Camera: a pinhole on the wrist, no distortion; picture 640 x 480 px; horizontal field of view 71.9 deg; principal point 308.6 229.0 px. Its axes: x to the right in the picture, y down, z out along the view. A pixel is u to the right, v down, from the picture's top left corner.
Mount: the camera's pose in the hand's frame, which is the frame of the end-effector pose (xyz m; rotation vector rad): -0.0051 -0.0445 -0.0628 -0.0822 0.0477 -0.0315
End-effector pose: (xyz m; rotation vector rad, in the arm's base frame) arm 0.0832 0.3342 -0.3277 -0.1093 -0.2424 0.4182
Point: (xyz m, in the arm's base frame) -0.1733 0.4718 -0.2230
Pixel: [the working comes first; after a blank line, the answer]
In the camera's frame: -0.1622 0.2281 0.2494

outside the picture
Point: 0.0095 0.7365 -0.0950
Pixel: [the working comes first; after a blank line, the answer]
In the camera's frame: 0.1265 0.3785 0.3673

outside the picture
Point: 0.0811 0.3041 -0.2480
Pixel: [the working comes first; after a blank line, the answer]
In the camera's frame: 0.0009 -0.0056 0.1388

311 211
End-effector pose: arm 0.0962 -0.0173 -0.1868 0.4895 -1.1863 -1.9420
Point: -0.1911 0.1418 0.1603
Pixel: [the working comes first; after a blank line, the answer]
In the camera's frame: 0.0515 0.1438 0.5299

351 349
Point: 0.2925 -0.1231 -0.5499
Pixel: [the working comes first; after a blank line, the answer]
In the camera's frame: -0.0392 -0.1374 -0.3193

behind the camera
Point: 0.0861 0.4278 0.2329
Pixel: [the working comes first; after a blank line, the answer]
In the camera's frame: -0.3415 0.2410 0.5318

25 429
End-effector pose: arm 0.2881 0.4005 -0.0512 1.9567 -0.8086 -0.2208
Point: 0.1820 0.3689 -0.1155
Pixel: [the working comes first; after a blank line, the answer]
In the camera's frame: -0.0768 0.0315 0.1680

107 312
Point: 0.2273 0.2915 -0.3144
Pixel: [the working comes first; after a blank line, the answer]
In the camera's frame: -0.0301 -0.1412 0.2929

263 16
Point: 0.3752 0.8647 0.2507
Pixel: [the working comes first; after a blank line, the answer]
In the camera's frame: -0.1459 0.1494 -0.4633

behind the camera
